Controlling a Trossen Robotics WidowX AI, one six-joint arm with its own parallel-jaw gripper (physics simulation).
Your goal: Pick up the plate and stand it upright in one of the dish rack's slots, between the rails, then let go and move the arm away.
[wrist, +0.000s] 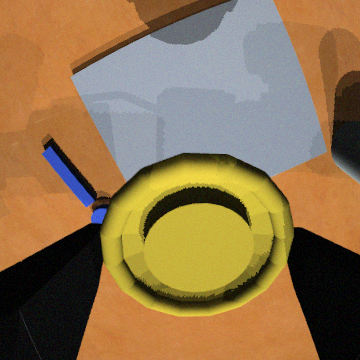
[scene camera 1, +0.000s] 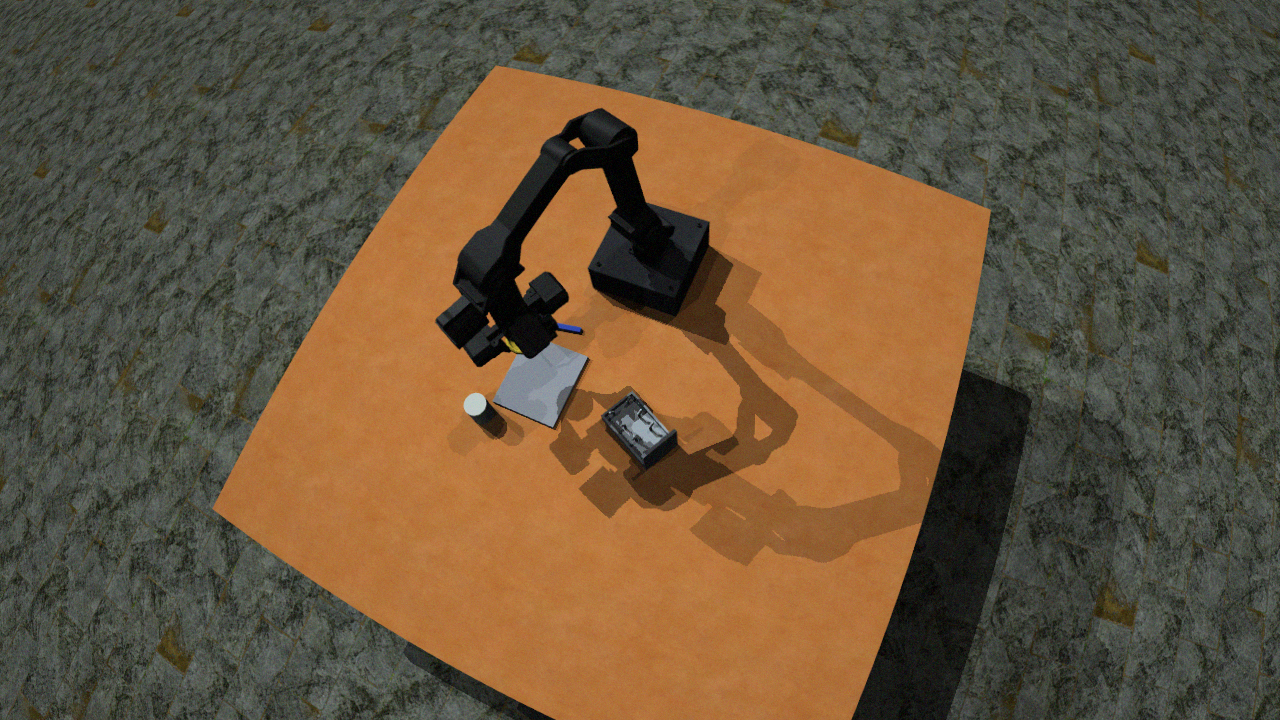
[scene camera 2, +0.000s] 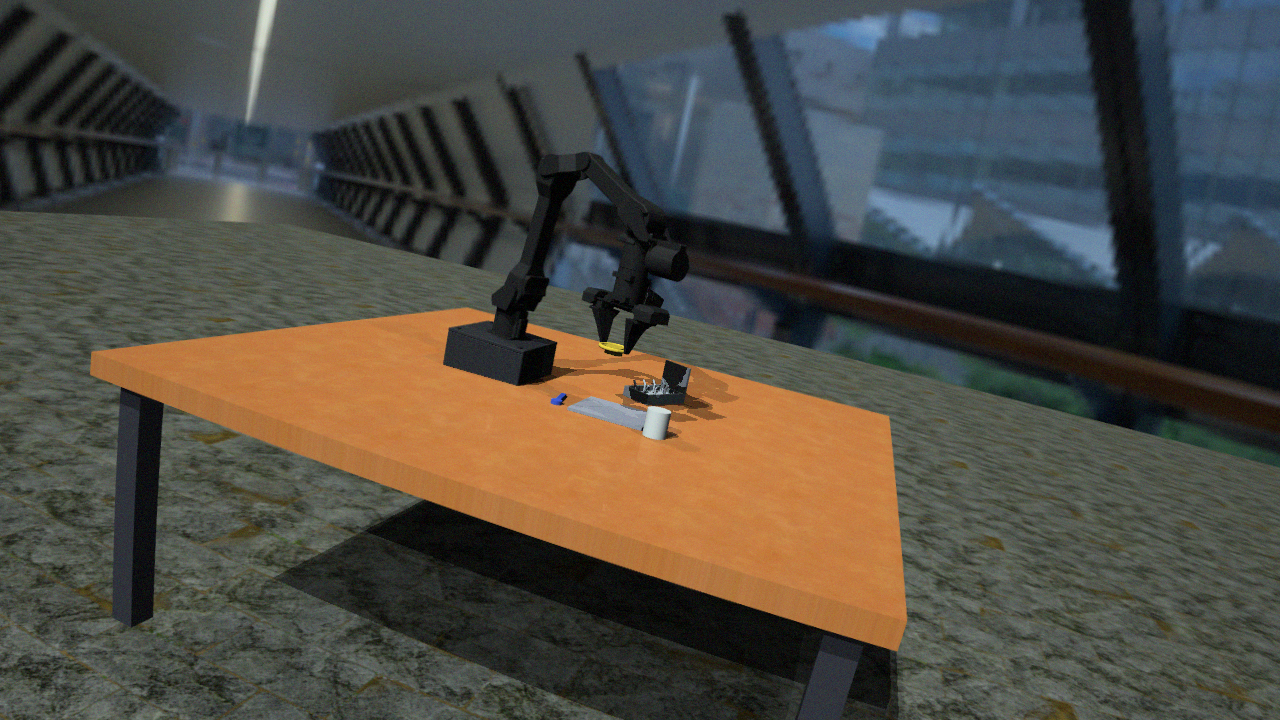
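Observation:
The yellow round plate point(scene camera 1: 512, 344) point(scene camera 2: 612, 346) point(wrist: 199, 247) is roughly level, held in the air above the table. My gripper point(scene camera 2: 615, 347) point(wrist: 197, 239) is shut on it, with one black finger at each side of its rim. In scene camera 1 the arm hides most of the plate and the fingertips. The dish rack point(scene camera 1: 660, 450) point(scene camera 2: 676, 376), dark grey with pale rails inside and a taller panel at one end, stands on the table, apart from the plate and lower than it. The rack does not show in the wrist view.
A flat grey square slab point(scene camera 1: 541, 389) point(scene camera 2: 604, 410) point(wrist: 200, 100) lies on the orange table point(scene camera 1: 429, 555) point(scene camera 2: 501, 447). A whitish cylinder point(scene camera 1: 475, 405) point(scene camera 2: 656, 422) stands by one corner of it. A small blue object point(scene camera 1: 569, 328) point(scene camera 2: 558, 399) point(wrist: 67, 175) lies on the arm-base side.

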